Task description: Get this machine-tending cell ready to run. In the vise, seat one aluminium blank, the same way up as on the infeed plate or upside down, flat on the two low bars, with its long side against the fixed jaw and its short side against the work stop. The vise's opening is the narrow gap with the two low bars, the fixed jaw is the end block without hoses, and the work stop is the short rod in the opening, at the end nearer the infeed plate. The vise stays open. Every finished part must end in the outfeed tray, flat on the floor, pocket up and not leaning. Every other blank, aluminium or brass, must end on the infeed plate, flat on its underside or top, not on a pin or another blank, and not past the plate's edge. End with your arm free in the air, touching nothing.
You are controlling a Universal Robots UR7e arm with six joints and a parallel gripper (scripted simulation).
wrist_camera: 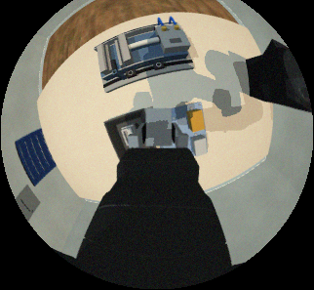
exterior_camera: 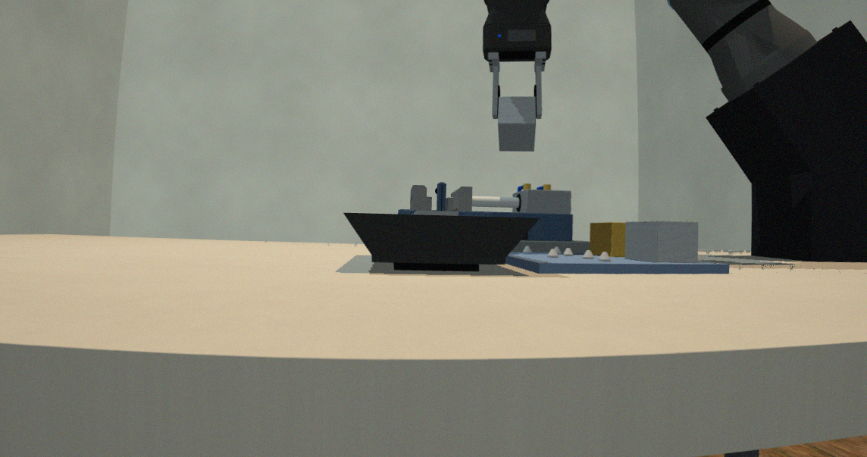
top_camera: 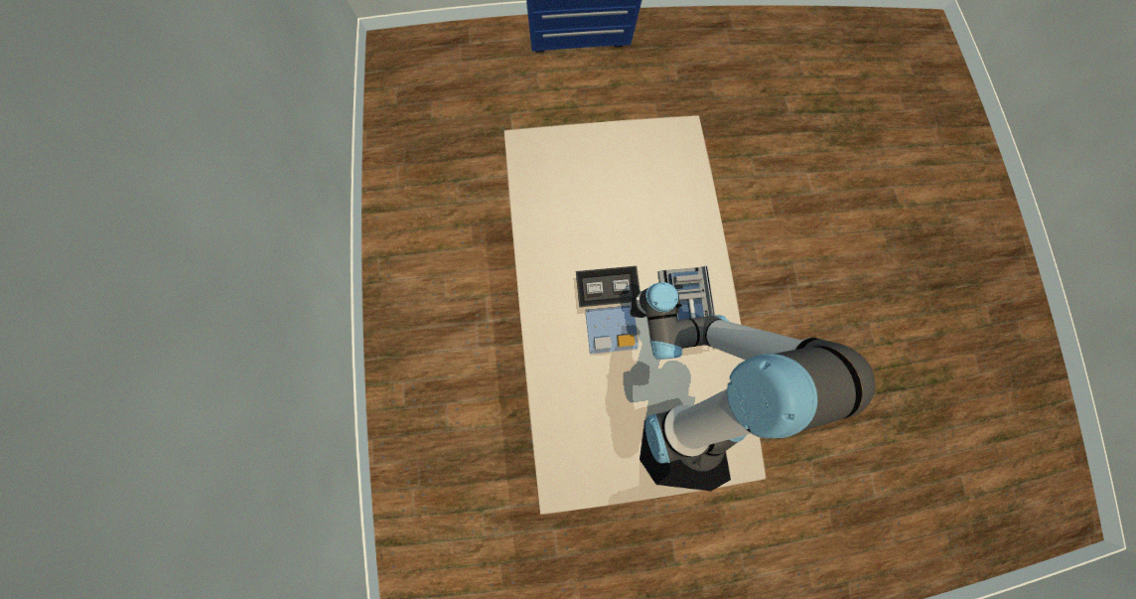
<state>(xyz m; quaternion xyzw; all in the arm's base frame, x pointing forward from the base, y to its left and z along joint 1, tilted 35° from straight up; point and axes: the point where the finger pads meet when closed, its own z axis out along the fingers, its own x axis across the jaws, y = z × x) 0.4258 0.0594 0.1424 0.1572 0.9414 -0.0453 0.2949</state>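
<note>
The brass blank is 16 cm below my hand, 10 cm behind it and 5 cm to the left of it. Also, from my hand: hose end block (20 cm to the right, 13 cm behind, 10 cm below); then vise (21 cm to the right, 14 cm below, 3 cm behind).
</note>
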